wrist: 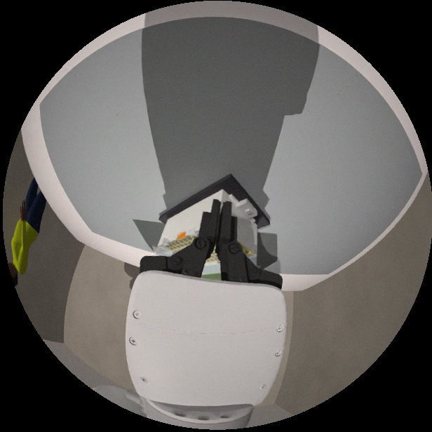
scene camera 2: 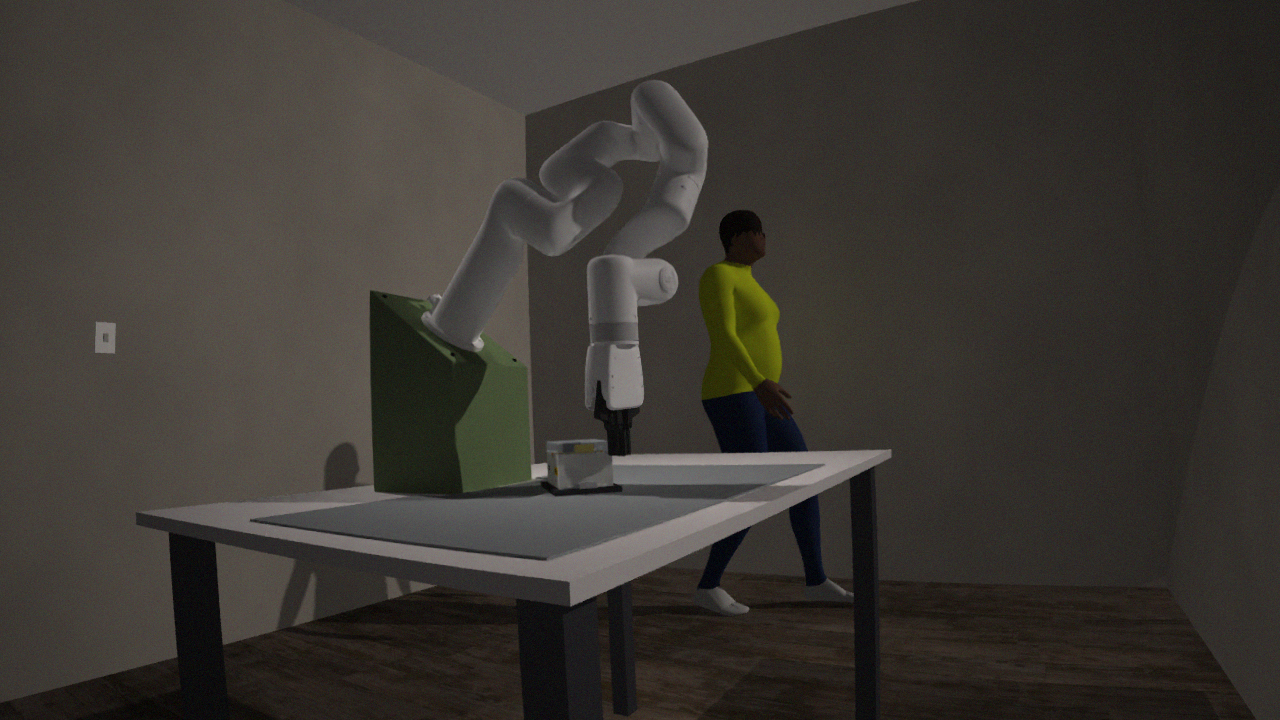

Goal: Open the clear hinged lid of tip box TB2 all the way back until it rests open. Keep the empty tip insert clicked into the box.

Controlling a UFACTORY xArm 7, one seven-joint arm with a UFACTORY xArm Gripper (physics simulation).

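Places are measured from the arm's base along level axes (x ahead, y left, z up), in centimetres.
Pixels of known places: gripper, fingertip midpoint: (scene camera 2: 619,455); arm's base, origin of the base link: (scene camera 2: 451,333).
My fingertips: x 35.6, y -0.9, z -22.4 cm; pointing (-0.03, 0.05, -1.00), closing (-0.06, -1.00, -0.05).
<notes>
For each thing: its top centre in the pictures, then the offset to it from my fingertips. "spot": a spot on its surface instead. Level surfaces: height alone.
- Tip box TB2, middle of its top: (scene camera 2: 577,441) dx -8.6, dy +1.3, dz +2.2 cm
- black base, surface spot: (scene camera 2: 581,489) spot: dx -3.9, dy -5.1, dz -4.8 cm
- grey mat, its level: dz -5.5 cm
Tip box TB2 (scene camera 2: 580,470) (wrist: 190,220) is a pale box on a black base (scene camera 2: 581,489) (wrist: 230,180). Its clear lid (scene camera 2: 562,445) shows as a thin translucent band along the top in the scene view; its exact angle cannot be told. The yellow gridded tip insert (wrist: 175,246) sits in the box, partly hidden by the fingers. A pale tab (wrist: 245,206) sticks out from one side wall. My gripper (scene camera 2: 619,450) (wrist: 219,210) is shut and empty, pointing down. In the scene view its tips are just right of the box, near lid height; contact cannot be told.
The box's base lies on a grey mat (scene camera 2: 465,523) (wrist: 95,150) on the white table (scene camera 2: 617,568). The green robot pedestal (scene camera 2: 420,420) stands left of the box in the scene view. A person in a yellow top (scene camera 2: 738,331) (wrist: 22,245) is beyond the table.
</notes>
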